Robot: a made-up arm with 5 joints.
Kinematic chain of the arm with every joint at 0, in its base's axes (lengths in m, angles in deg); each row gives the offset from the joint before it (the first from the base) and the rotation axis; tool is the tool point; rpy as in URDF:
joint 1: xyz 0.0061 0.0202 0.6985 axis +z
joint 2: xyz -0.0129 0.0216 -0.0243 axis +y
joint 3: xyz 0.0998 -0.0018 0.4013 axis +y
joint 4: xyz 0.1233 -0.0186 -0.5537 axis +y
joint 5: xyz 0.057 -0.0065 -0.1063 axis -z
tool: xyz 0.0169 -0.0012 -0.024 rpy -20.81 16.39 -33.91
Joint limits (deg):
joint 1: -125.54..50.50
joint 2: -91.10..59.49
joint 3: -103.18..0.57
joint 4: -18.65..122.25
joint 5: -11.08..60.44
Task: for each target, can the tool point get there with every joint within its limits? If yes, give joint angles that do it. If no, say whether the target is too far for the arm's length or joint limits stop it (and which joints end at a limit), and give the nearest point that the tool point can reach.
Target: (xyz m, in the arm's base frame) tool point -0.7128 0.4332 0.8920
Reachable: no: joint limits stop it (at a limit: joint 2, joint 3, joint 4) | nearest point -0.6919 0.4212 1.3416 | short by 0.450 m
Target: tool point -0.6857 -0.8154 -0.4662
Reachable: no: too far | nearest point -0.4260 -0.5701 0.1652 | short by 0.725 m
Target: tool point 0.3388 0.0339 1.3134
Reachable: yes | joints 3.53 -51.21 -63.67 67.87 0.95
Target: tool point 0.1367 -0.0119 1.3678
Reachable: yes | joints -7.25 -73.89 -53.39 44.83 32.41
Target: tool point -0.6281 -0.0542 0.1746
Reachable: no: joint limits stop it (at a limit: joint 1, joint 5) | nearest point -0.2601 -0.3171 0.1746 | short by 0.452 m
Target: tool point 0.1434 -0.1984 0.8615
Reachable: yes | joints -54.24 -73.43 -14.95 88.45 36.43
